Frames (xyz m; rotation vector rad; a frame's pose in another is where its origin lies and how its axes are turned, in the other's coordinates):
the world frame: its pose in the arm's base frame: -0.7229 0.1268 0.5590 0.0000 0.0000 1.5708
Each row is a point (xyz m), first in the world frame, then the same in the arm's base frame.
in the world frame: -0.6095 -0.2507 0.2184
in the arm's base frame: -0.4722 -0.4827 0.7774
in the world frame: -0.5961 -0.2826 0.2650
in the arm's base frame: -0.4403 -0.4693 0.8240
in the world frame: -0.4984 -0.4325 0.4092
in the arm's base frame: -0.2904 -0.3716 0.9682
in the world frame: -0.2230 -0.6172 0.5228
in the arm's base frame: -0.1057 -0.0962 1.0818
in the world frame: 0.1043 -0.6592 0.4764
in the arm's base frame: -0.0637 0.2311 1.0354
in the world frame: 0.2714 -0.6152 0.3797
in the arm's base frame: -0.1077 0.3982 0.9387
